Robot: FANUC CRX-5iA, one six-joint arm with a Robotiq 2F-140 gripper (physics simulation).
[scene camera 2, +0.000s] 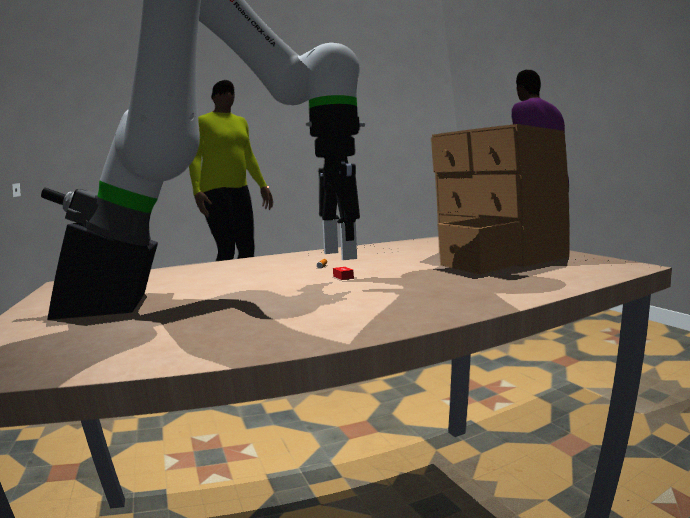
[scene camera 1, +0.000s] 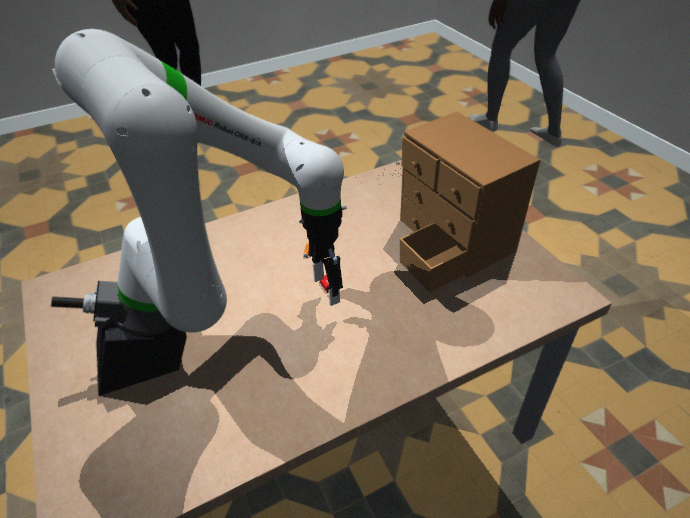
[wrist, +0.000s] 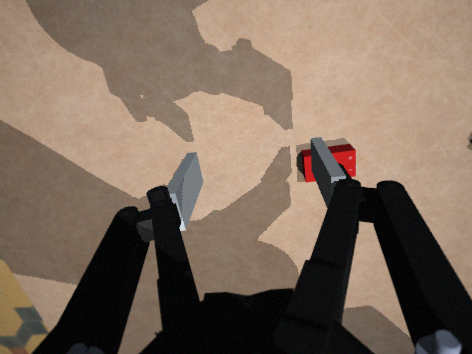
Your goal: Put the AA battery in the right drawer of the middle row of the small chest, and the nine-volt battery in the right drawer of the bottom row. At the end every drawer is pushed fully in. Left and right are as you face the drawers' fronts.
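Places are measured from the arm's base along level axes (x ahead, y left, z up), in millimetres.
Where they show: gripper, fingertip midpoint: (scene camera 2: 339, 256) (scene camera 1: 326, 291) (wrist: 254, 161); arm's base, link origin: (scene camera 2: 115, 233) (scene camera 1: 144, 312).
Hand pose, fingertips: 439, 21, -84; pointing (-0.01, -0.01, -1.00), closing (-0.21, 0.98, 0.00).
Things, the pixels of their top centre, and the offset from my fingertips, as dx, dy, dz. Level surfaces: height alone.
- red nine-volt battery, top centre: (wrist: 331, 166) (scene camera 2: 342, 268) (scene camera 1: 326, 280) +14, +73, -37
- orange AA battery, top centre: (scene camera 2: 321, 260) (scene camera 1: 306, 248) -12, +223, -40
- bottom right drawer, top centre: (scene camera 2: 486, 219) (scene camera 1: 440, 239) +336, +56, +48
- middle right drawer, top centre: (scene camera 2: 516, 174) (scene camera 1: 477, 196) +442, +86, +147
- brown chest, top centre: (scene camera 2: 497, 131) (scene camera 1: 469, 145) +440, +168, +258
- table, surface height: dz -55
The gripper (scene camera 1: 326, 285) (scene camera 2: 339, 255) (wrist: 255, 155) is open and empty, pointing down above the table. The red nine-volt battery (scene camera 1: 323, 285) (scene camera 2: 343, 273) (wrist: 349, 164) lies on the table below it; in the wrist view the right finger partly covers it, and it is outside the gap. The orange AA battery (scene camera 1: 305, 250) (scene camera 2: 322, 263) lies on the table behind the nine-volt battery, partly hidden by the gripper in scene camera 1. The bottom right drawer (scene camera 1: 414, 266) (scene camera 2: 501, 250) is pulled out, its visible inside bare. The middle right drawer (scene camera 1: 463, 229) (scene camera 2: 508, 195) looks shut.
The brown chest (scene camera 1: 507, 206) (scene camera 2: 543, 195) stands at the right of the table (scene camera 1: 390, 384) (scene camera 2: 278, 340). Its other visible drawers look shut. The arm's black base (scene camera 1: 139, 359) (scene camera 2: 100, 273) is at the left. Two people stand beyond the table.
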